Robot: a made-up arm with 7 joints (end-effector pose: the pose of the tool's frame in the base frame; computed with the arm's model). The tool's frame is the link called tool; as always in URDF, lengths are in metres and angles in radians. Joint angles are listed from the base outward.
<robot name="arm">
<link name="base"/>
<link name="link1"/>
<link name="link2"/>
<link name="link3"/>
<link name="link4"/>
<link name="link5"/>
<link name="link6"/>
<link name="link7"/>
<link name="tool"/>
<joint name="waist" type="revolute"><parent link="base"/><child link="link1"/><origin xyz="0.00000 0.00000 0.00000" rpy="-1.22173 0.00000 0.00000"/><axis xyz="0 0 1"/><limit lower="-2.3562" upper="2.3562" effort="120" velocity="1.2"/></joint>
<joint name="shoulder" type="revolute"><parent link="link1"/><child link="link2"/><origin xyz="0.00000 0.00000 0.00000" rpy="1.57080 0.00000 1.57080"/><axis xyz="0 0 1"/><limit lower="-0.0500" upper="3.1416" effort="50" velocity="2.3"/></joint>
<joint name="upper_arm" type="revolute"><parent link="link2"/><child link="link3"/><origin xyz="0.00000 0.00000 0.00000" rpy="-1.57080 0.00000 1.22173"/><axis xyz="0 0 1"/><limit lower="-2.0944" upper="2.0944" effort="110" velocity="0.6"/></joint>
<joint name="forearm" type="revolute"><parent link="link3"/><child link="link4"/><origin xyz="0.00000 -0.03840 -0.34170" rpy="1.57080 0.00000 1.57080"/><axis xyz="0 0 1"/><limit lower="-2.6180" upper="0.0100" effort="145" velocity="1.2"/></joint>
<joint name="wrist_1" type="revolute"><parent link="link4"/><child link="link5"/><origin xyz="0.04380 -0.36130 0.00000" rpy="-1.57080 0.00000 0.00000"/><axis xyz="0 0 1"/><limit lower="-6.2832" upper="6.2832" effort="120" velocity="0.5"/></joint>
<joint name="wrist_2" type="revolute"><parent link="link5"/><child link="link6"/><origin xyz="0.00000 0.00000 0.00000" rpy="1.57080 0.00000 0.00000"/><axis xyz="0 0 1"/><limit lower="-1.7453" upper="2.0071" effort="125" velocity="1.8"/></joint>
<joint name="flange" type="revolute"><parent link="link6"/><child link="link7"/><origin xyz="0.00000 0.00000 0.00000" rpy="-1.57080 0.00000 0.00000"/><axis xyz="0 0 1"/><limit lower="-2.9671" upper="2.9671" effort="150" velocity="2.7"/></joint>
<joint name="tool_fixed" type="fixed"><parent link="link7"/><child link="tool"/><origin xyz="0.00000 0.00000 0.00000" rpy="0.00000 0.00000 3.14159"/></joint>
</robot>
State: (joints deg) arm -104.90 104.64 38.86 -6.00 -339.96 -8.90 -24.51
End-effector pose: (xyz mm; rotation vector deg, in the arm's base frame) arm 37.5 649.5 275.0 55.33 -131.44 84.81
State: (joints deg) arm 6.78 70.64 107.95 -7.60 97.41 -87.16 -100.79
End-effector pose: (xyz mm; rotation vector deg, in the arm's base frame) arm -62.2 677.7 -191.3 95.49 24.74 135.60
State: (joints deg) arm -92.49 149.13 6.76 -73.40 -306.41 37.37 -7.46
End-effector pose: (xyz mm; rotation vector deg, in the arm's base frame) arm -357.0 207.7 452.7 99.84 -132.09 32.83
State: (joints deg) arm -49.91 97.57 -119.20 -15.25 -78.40 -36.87 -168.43
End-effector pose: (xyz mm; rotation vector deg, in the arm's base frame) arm 146.4 689.9 58.1 72.36 -9.39 46.32
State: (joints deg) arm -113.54 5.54 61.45 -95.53 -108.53 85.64 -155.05
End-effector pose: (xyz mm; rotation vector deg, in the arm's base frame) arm 315.2 120.6 413.2 53.43 21.24 -59.23
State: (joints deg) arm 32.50 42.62 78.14 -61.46 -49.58 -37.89 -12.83
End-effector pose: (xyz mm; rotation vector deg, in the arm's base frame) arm -148.4 607.5 -163.1 98.92 -23.26 -44.86
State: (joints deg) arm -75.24 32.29 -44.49 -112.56 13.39 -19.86 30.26
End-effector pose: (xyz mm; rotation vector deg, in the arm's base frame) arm 356.9 -267.4 107.9 -75.00 -129.99 -91.06
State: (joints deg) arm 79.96 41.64 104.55 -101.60 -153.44 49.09 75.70
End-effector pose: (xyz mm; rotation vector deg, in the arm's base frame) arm -162.1 422.1 232.0 -142.39 -31.11 68.47
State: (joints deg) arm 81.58 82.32 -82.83 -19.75 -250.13 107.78 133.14
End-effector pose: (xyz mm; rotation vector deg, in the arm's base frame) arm -421.6 554.5 119.4 -129.58 -9.85 -21.94
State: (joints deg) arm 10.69 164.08 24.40 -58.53 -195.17 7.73 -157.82
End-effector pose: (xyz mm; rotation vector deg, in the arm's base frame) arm 389.5 49.0 522.4 131.86 -44.43 -97.69
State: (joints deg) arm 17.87 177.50 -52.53 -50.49 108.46 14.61 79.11
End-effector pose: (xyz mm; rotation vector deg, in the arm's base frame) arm 312.2 282.0 522.6 65.85 -100.21 42.81
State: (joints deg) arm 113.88 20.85 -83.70 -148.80 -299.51 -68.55 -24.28
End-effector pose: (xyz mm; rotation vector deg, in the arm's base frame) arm -65.8 -244.0 -91.4 12.88 -42.54 105.74
